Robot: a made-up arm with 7 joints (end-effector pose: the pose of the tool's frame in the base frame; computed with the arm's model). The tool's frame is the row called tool.
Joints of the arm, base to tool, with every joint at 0 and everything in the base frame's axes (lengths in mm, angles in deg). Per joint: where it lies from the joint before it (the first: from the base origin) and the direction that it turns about. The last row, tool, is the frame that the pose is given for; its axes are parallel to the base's.
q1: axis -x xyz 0 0 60.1
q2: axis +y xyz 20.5 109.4 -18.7
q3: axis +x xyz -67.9 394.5 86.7
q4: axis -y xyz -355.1 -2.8 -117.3
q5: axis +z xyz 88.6 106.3 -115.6
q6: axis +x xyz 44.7 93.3 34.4
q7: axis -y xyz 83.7 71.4 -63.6
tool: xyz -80.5 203.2 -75
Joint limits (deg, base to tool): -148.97..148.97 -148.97..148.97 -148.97..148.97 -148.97..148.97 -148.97..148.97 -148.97..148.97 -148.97..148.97
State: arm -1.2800 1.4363 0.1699 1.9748 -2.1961 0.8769 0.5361
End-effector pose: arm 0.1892 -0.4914 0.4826 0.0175 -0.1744 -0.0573 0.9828
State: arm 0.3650 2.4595 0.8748 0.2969 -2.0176 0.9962 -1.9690
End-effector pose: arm 0.2792 0.3652 -0.0240 0.0279 0.2815 0.0750 -0.9562
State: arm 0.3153 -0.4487 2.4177 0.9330 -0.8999 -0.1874 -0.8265
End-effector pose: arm -0.1256 0.2662 0.1543 0.2714 0.9119 0.3056 0.0371
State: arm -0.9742 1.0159 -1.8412 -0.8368 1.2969 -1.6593 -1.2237
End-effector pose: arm -0.2852 -0.4150 0.4534 0.1258 -0.8502 0.0269 0.5105
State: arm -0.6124 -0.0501 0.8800 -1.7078 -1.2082 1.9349 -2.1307
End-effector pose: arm -0.2523 0.6015 0.3634 0.2745 -0.7285 -0.5522 -0.2984
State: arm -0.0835 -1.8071 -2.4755 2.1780 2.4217 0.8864 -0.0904
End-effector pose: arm -0.2953 0.4721 -0.3642 0.0659 -0.6176 0.6822 -0.3857
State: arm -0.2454 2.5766 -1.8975 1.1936 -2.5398 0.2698 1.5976
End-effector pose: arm 0.4442 0.6200 -0.0395 0.8866 -0.1804 -0.4123 -0.1069
